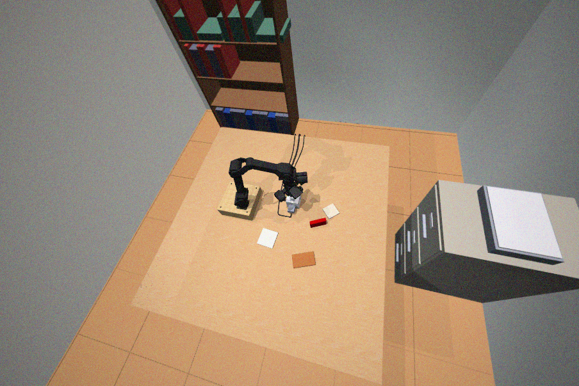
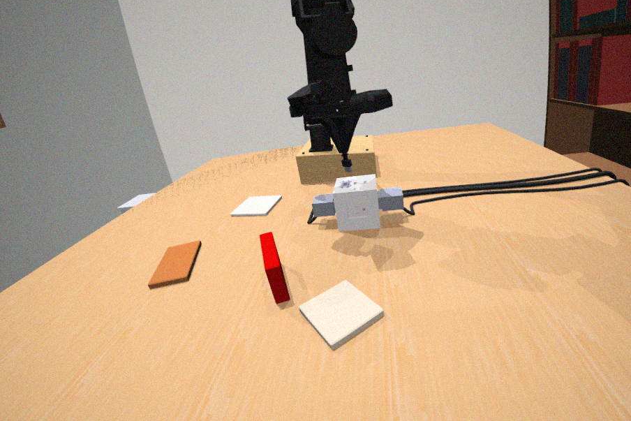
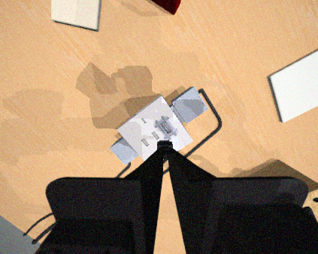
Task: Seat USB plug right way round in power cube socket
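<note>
My gripper tip is now 2 cm above the black USB plug. Also, from my gripper tip: cream tile 24 cm ahead, 13 cm below, 1 cm to the right; then red block 17 cm ahead, 11 cm to the right, 11 cm below; then white tile 24 cm to the right, 13 cm below, 11 cm behind.
</note>
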